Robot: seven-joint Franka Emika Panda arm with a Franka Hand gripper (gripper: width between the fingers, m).
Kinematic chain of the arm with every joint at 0, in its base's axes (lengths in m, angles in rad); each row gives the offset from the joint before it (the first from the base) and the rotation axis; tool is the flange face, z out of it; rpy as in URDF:
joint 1: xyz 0 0 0.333 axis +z
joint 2: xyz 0 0 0 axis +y
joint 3: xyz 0 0 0.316 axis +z
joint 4: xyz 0.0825 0 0 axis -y
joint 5: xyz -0.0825 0 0.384 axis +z
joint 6: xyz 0 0 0 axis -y
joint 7: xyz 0.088 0 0 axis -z
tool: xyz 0 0 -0.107 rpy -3.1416 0 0
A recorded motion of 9 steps. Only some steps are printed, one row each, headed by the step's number.
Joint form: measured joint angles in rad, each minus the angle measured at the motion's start. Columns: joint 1, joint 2, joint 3, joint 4, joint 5, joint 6, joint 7.
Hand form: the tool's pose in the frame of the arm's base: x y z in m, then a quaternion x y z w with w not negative. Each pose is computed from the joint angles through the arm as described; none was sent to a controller.
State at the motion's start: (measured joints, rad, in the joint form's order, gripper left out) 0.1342 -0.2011 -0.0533 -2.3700 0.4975 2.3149 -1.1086
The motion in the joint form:
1: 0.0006 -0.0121 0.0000 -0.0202 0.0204 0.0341 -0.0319
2: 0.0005 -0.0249 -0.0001 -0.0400 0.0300 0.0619 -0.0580
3: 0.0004 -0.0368 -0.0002 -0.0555 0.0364 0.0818 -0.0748
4: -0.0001 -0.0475 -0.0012 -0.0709 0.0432 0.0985 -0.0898
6: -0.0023 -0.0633 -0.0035 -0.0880 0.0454 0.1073 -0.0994
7: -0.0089 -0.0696 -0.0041 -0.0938 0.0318 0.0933 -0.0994
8: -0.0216 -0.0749 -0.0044 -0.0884 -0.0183 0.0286 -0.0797
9: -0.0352 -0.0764 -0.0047 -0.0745 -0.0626 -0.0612 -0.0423
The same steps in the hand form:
1: 0.4803 0.0460 0.4194 -0.88172 -0.41814 -0.17296 0.13350
2: 0.4768 0.0438 0.4189 -0.87820 -0.42300 -0.18357 0.12700
3: 0.4738 0.0421 0.4191 -0.87589 -0.42577 -0.19147 0.12196
4: 0.4706 0.0400 0.4185 -0.87429 -0.42727 -0.19766 0.11825
6: 0.4660 0.0369 0.4187 -0.87355 -0.42767 -0.20163 0.11553
7: 0.4632 0.0343 0.4175 -0.87358 -0.43074 -0.19496 0.11540
8: 0.4590 0.0319 0.4164 -0.87408 -0.44033 -0.16678 0.11950
9: 0.4544 0.0299 0.4153 -0.87820 -0.44088 -0.13004 0.13218

